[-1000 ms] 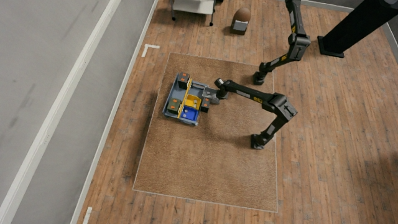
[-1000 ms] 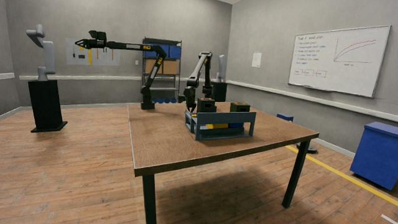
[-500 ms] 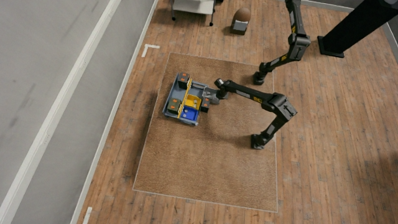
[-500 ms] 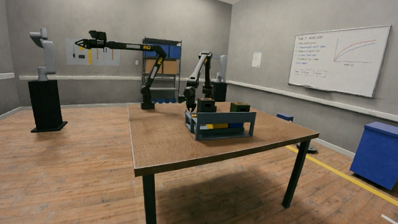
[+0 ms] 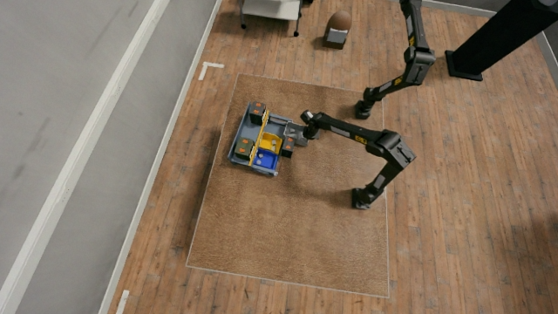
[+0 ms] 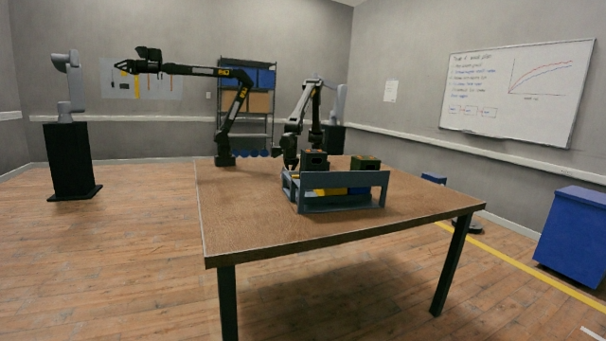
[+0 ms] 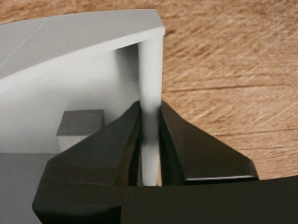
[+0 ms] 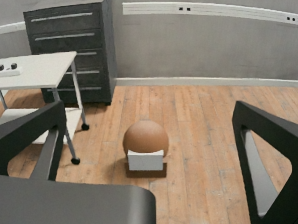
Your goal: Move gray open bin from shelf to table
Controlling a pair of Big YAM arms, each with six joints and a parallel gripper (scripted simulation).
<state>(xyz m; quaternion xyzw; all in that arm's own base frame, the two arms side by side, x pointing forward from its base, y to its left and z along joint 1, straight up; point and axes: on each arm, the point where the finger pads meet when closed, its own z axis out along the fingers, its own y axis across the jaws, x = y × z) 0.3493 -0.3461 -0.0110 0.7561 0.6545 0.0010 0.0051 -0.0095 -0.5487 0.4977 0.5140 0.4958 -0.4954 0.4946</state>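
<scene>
Now: the gray open bin 80 mm ahead of my left hand, 20 mm above it and 10 mm to the right of it. From my left hand the other things lie so: blue-gray shelf (280 mm ahead, 80 mm to the left, 40 mm above); yellow bin (260 mm ahead, 90 mm to the left, 10 mm above); blue bin (270 mm ahead, 200 mm to the left, 10 mm above).
</scene>
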